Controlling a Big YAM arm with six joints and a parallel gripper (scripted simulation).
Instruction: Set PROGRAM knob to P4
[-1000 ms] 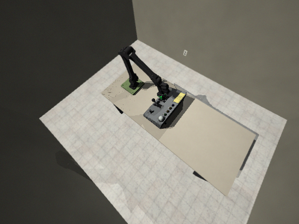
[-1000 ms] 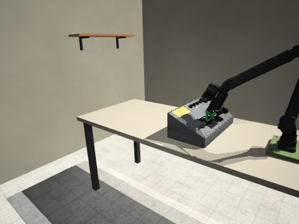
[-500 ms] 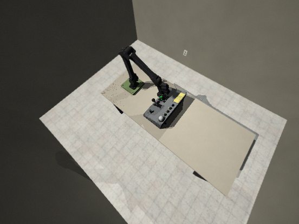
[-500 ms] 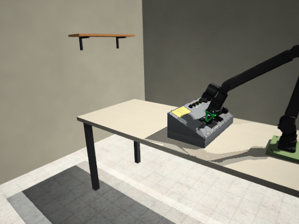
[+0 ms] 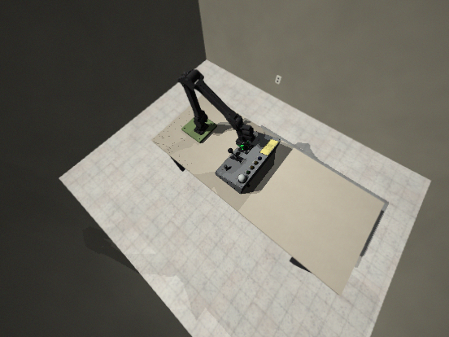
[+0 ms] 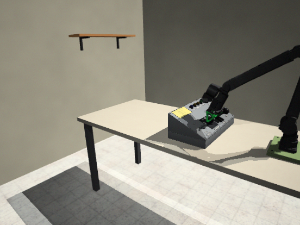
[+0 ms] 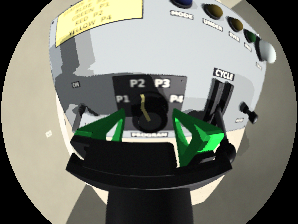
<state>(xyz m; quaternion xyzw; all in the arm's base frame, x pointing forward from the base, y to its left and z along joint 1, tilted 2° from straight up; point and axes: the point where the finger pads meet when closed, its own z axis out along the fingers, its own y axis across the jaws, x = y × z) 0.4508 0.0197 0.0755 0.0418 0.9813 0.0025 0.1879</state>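
Now: the grey console 30 mm ahead of my hand, 60 mm to the right of it and 30 mm below it. Also, from my hand: toggle: 10 mm ahead, 120 mm to the left, 10 mm below; then black lever: 40 mm behind, 120 mm to the right, 10 mm above.
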